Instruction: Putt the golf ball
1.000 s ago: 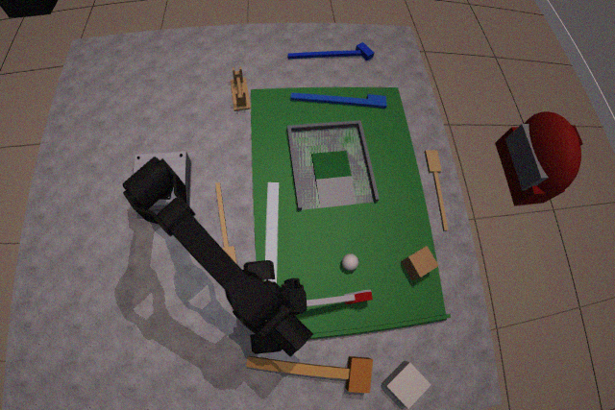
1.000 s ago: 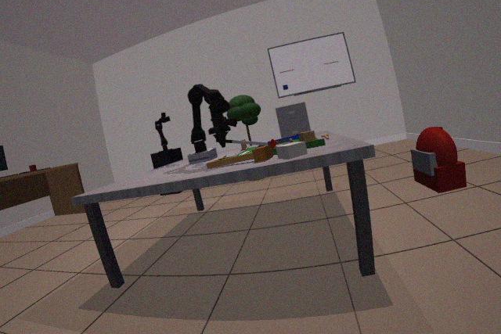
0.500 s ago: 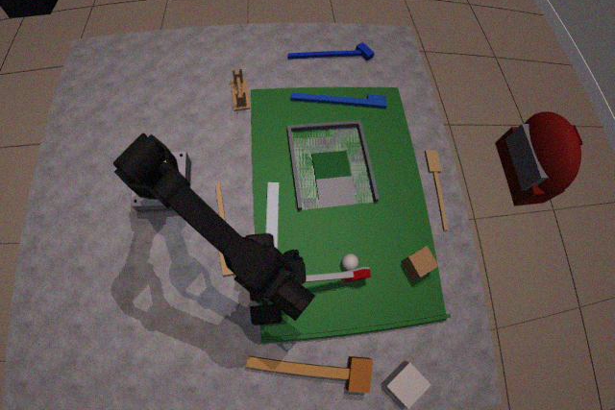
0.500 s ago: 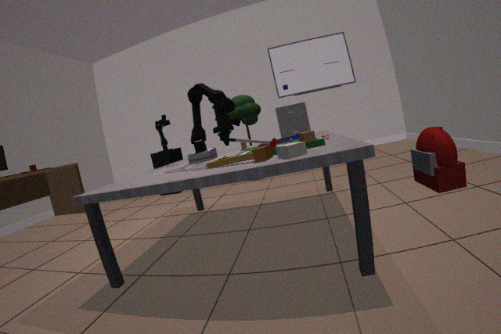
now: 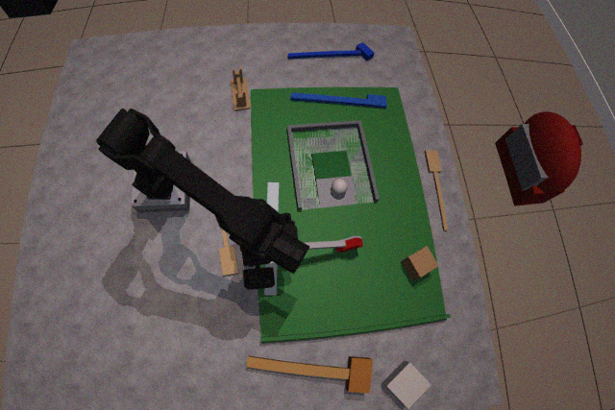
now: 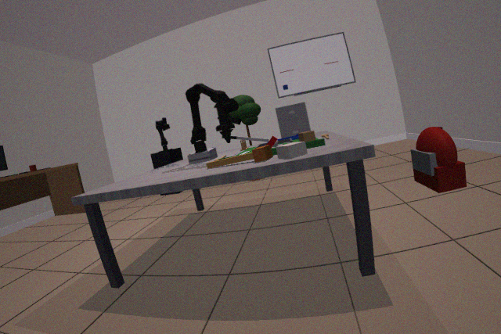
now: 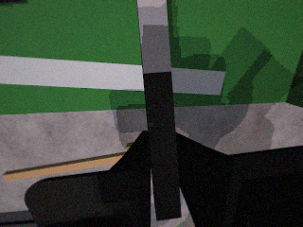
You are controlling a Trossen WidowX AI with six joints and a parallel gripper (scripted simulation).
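The white strip is 30 mm ahead of my gripper tip, 60 mm to the left of it and 80 mm below it. From my gripper tip the other things lie so: red putter (120 mm ahead, 20 mm to the left, 10 mm below); tan block (410 mm ahead, 30 mm to the right, 50 mm below); white golf ball (210 mm ahead, 180 mm to the left, 60 mm below).
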